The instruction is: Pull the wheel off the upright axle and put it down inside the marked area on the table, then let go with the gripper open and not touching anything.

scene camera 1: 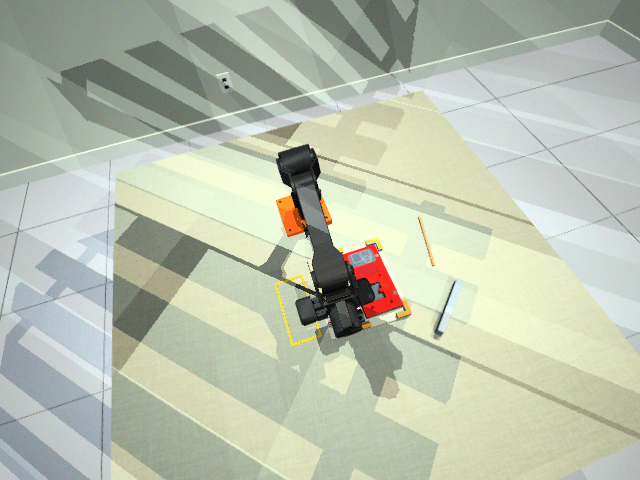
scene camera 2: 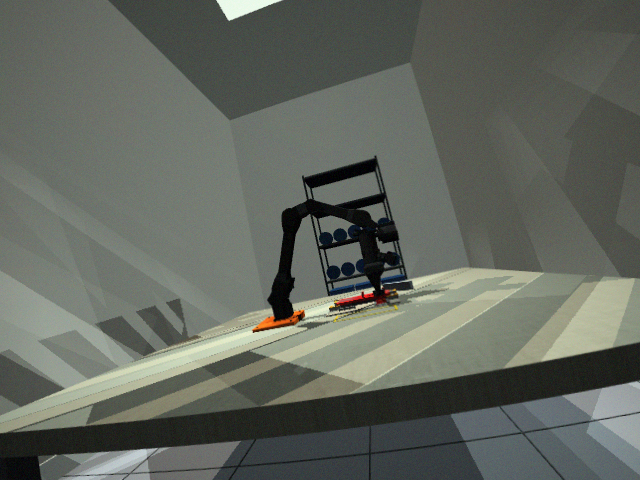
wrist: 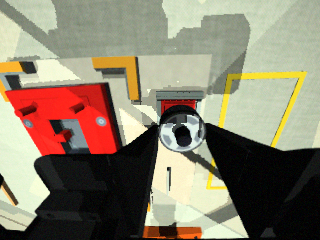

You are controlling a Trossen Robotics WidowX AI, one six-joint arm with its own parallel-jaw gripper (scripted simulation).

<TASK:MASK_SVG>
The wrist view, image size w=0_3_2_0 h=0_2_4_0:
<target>my gripper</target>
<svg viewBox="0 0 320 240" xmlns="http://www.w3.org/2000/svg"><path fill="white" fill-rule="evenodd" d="M320 148L282 151L258 141L247 139L211 123L205 123L207 128L205 139L212 155L211 157L227 187L226 189L248 238L229 239L143 238L158 154L158 125L151 126L135 140L113 154L68 153L48 154L37 157L34 160L34 169L50 194L34 211L36 214L35 219L32 220L24 231L8 230L0 224L0 240L320 240Z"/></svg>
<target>red board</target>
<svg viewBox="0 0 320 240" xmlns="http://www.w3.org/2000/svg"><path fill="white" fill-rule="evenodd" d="M123 148L109 82L33 86L5 91L5 95L15 109L15 115L21 119L23 126L29 132L30 137L41 152L41 156L68 153L113 154Z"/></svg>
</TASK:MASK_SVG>
